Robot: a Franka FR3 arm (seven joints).
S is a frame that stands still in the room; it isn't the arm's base.
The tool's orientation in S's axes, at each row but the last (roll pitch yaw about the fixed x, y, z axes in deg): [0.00 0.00 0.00]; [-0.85 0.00 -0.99]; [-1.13 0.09 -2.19]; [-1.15 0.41 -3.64]
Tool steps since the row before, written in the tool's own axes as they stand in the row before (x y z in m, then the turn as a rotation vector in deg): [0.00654 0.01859 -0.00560 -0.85 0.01 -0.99]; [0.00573 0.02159 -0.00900 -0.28 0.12 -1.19]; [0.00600 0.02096 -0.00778 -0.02 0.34 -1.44]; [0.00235 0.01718 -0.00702 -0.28 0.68 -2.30]
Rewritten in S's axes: [0.00654 0.01859 -0.00560 -0.85 0.01 -0.99]; [0.00610 0.02135 -0.00932 -0.28 0.11 -1.19]; [0.00678 0.02056 -0.00820 -0.01 0.31 -1.45]; [0.00337 0.01686 -0.00738 -0.26 0.65 -2.31]
